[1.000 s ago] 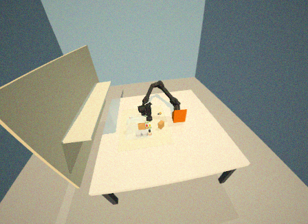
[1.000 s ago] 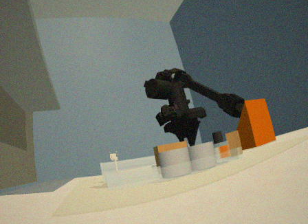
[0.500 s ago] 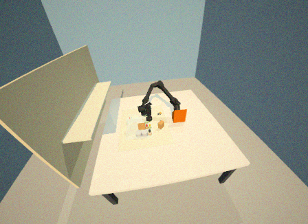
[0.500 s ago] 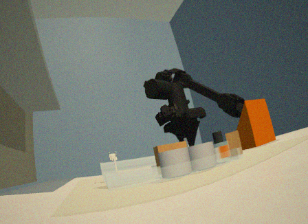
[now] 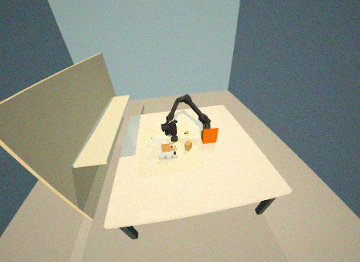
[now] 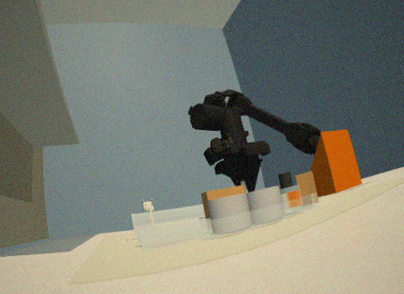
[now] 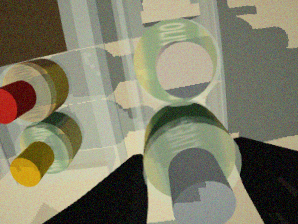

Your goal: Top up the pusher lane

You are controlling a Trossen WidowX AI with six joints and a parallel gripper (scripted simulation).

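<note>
My gripper tip is now 12 cm past the tan box, 7 cm to the right of it and 2 cm above it. Round my gripper tip: cream pusher plate 15 cm ahead, 3 cm to the right, 1 cm below; shelf 51 cm ahead, 31 cm above, 4 cm to the left.
</note>
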